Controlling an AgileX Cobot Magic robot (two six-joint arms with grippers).
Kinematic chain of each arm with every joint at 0, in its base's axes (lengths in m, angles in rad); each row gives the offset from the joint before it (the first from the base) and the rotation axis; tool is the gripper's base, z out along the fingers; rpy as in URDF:
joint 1: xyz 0 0 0.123 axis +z
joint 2: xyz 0 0 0 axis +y
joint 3: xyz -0.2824 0 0.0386 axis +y
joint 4: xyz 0.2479 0 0.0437 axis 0.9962 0 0.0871
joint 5: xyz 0 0 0 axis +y
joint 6: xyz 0.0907 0 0.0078 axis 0.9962 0 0.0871
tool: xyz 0 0 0 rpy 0 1.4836 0
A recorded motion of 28 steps. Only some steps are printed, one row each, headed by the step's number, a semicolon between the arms.
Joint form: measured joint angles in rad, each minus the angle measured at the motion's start. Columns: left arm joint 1, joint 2, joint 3, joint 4, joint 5, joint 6; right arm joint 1, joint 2, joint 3, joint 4, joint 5, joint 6.
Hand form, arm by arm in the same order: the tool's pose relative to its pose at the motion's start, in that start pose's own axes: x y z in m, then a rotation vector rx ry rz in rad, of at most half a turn. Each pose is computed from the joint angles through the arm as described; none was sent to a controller.
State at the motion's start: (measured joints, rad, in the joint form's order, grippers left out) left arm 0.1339 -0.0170 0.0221 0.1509 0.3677 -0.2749; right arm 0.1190 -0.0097 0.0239 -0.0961 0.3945 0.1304
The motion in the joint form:
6: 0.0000 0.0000 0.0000 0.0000 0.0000 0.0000; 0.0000 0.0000 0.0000 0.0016 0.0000 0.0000
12: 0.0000 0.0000 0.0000 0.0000 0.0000 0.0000; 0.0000 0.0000 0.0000 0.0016 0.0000 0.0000
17: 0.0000 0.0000 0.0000 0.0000 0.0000 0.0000; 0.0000 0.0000 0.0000 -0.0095 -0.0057 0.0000
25: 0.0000 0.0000 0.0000 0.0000 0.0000 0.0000; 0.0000 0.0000 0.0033 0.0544 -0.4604 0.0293
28: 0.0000 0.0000 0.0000 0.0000 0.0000 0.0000; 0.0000 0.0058 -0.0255 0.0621 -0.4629 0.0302
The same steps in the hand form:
6: 0.0000 0.0000 0.0000 0.0000 0.0000 0.0000; 0.0000 0.0001 0.0000 -0.0006 0.0001 0.0015
12: 0.0000 0.0000 0.0000 0.0000 0.0000 0.0000; 0.0000 0.0001 0.0000 -0.0006 0.0001 0.0015
17: 0.0000 0.0000 0.0000 0.0000 0.0000 0.0000; -0.0006 -0.0003 0.0000 0.0029 -0.0061 -0.0088
25: 0.0000 0.0000 0.0000 0.0000 0.0000 0.0000; -0.0391 0.0049 -0.0089 -0.0752 -0.4509 0.0829
28: 0.0000 0.0000 0.0000 0.0000 0.0000 0.0000; -0.0480 0.0051 -0.0130 -0.0788 -0.4761 0.0917

